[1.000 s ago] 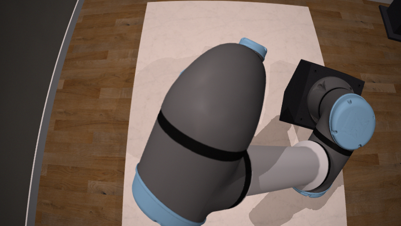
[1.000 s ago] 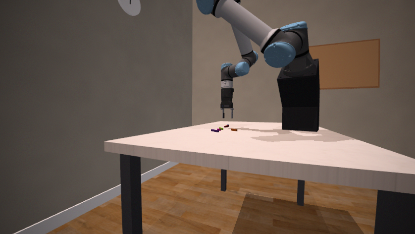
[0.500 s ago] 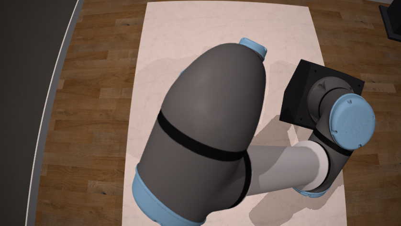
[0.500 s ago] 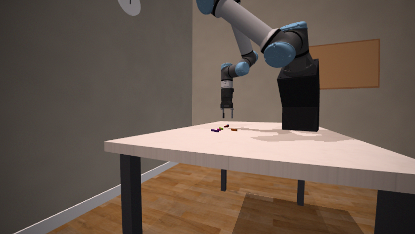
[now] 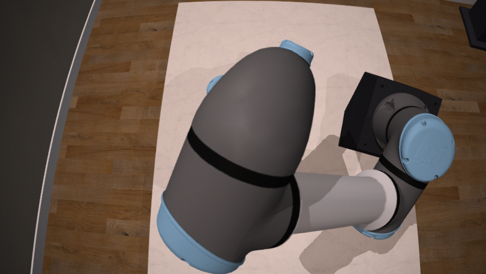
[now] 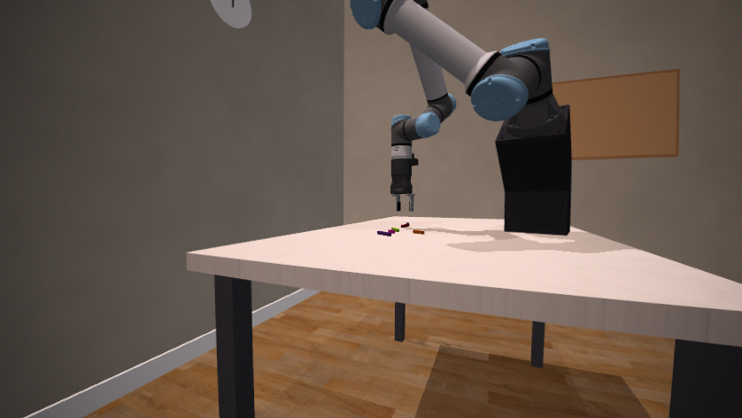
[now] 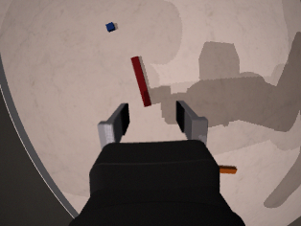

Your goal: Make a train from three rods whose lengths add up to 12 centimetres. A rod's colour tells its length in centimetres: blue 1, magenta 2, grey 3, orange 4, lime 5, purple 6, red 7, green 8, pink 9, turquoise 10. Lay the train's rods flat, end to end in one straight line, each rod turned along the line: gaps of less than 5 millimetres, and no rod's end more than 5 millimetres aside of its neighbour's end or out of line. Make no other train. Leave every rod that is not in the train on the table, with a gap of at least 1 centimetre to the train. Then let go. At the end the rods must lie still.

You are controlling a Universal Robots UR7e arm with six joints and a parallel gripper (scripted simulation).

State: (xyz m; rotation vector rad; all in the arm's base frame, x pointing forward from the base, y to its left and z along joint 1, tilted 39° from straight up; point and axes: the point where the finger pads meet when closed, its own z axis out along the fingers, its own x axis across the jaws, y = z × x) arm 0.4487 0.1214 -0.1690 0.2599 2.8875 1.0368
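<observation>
Right now the magenta rod is 180 mm to the left of my hand, 70 mm below it and 40 mm behind it. Round my hand: red rod 70 mm below, 30 mm to the right, 10 mm ahead; then blue rod 120 mm to the right, 70 mm below, 40 mm ahead; then lime rod 130 mm to the left, 70 mm below, 20 mm behind.
</observation>
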